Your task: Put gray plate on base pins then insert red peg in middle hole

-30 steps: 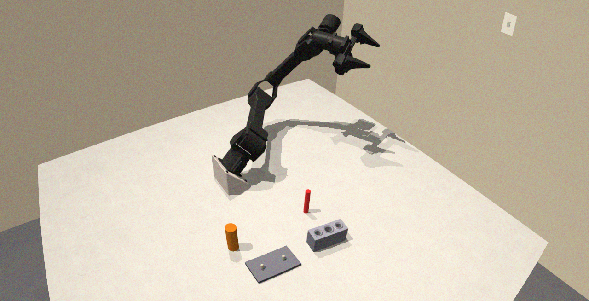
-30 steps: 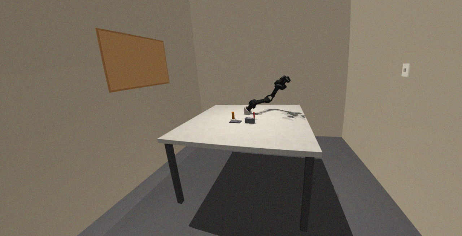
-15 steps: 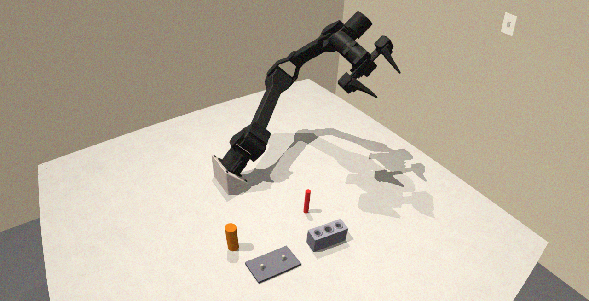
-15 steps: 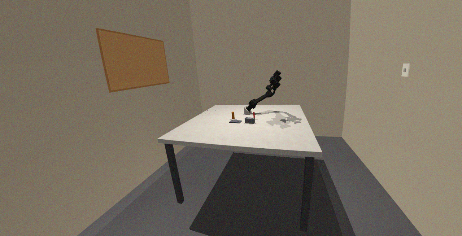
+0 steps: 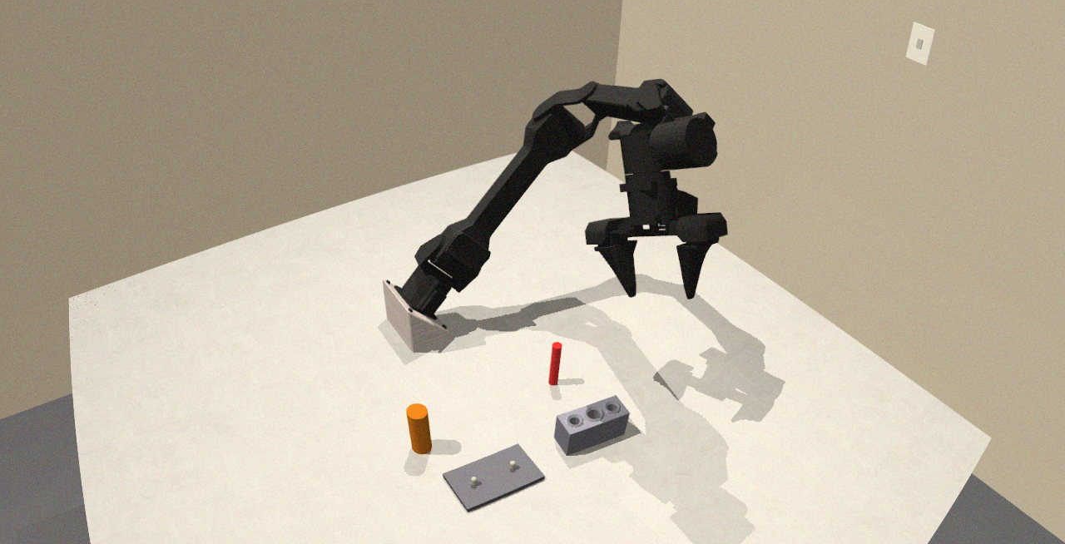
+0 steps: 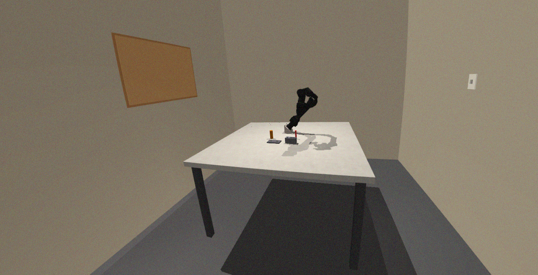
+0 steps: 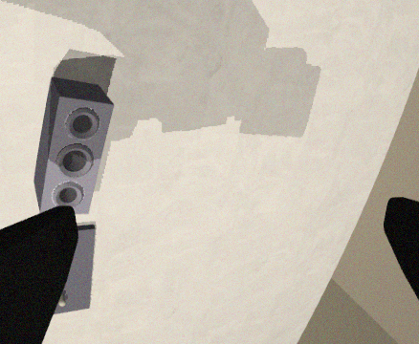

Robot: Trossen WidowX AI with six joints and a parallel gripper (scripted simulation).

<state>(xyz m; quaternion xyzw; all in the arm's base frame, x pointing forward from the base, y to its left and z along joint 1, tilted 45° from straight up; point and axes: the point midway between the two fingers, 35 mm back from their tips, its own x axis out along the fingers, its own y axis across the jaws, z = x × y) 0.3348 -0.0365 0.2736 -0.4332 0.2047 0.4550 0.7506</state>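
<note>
Right now the gray plate is 10 mm behind my gripper tip, 80 mm to the right of it and 190 mm below it. Round my gripper tip: orange cylinder: 120 mm behind, 290 mm to the right, 190 mm below; red peg: 130 mm behind, 50 mm to the right, 190 mm below; base: 20 mm behind, 230 mm to the right, 220 mm below.
</note>
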